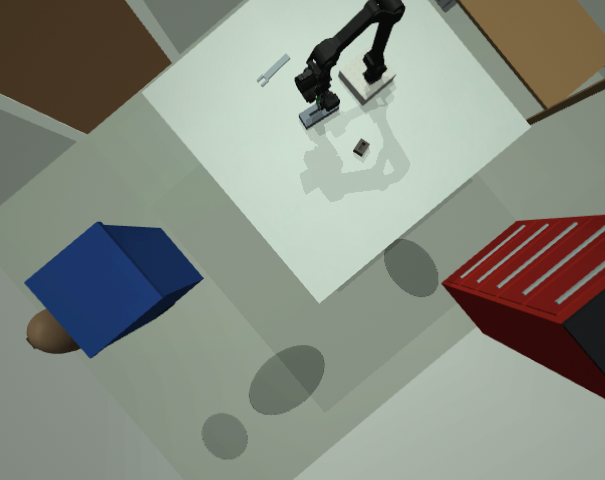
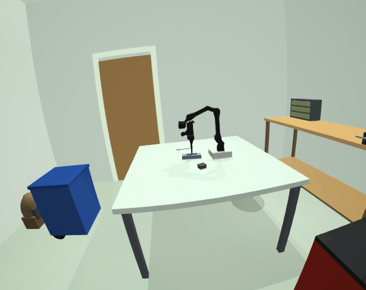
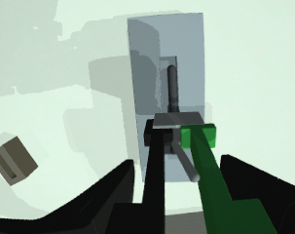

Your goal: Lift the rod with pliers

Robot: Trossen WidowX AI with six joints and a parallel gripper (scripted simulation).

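My gripper tip is 9 cm above the dark rod. Also, from my gripper tip: grey channel block: 11 cm below; then flat grey wrench-like tool: 27 cm to the right, 12 cm below, 11 cm ahead; then brown holster: 25 cm to the left, 12 cm below, 8 cm behind.
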